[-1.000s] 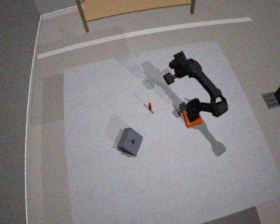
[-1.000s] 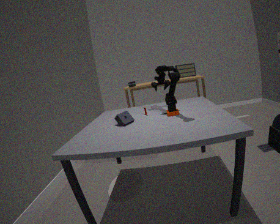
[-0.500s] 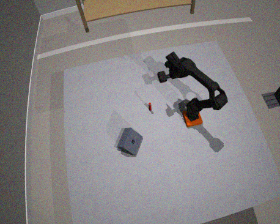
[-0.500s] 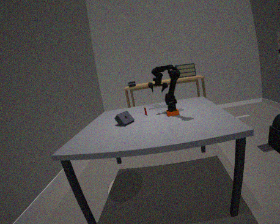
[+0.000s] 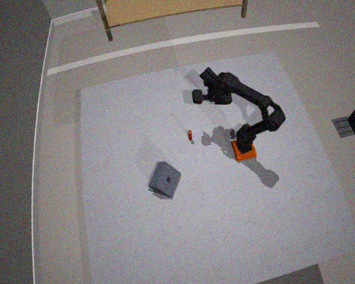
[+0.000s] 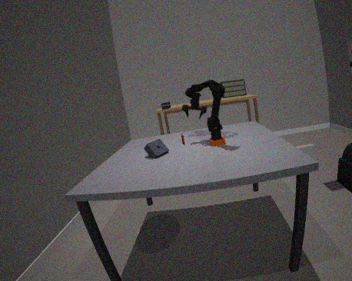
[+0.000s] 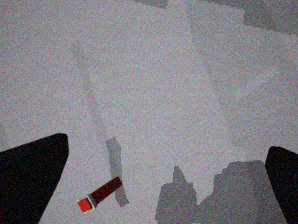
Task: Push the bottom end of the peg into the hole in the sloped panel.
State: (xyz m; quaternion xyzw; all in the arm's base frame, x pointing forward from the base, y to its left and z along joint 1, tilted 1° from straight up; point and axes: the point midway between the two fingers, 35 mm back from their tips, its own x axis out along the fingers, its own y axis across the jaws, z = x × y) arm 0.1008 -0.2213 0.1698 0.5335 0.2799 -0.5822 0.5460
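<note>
Right now my gripper tip is 120 mm short of the square peg, 120 mm above it and 60 mm to the right of it. From my gripper tip the other things lie so: grey sloped panel (320 mm ahead, 230 mm to the left, 130 mm below).
</note>
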